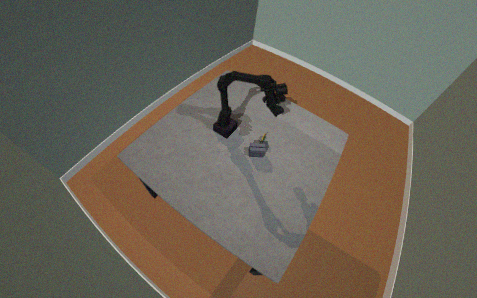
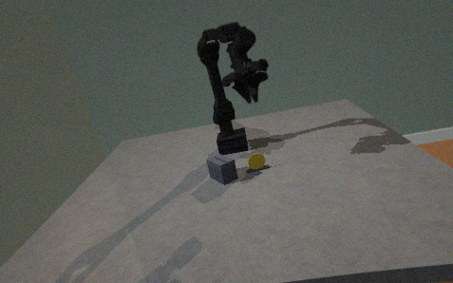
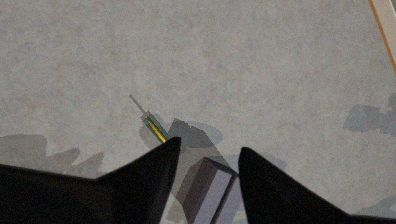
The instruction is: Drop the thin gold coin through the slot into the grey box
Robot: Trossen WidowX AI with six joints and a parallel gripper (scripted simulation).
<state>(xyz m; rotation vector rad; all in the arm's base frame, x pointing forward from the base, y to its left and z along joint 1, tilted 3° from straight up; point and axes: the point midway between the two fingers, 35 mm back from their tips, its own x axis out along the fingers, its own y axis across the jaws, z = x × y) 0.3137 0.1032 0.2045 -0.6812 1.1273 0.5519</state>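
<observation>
Now: gripper tip 23 cm above the gold coin, 3 cm past it and 2 cm to the left of it.
</observation>
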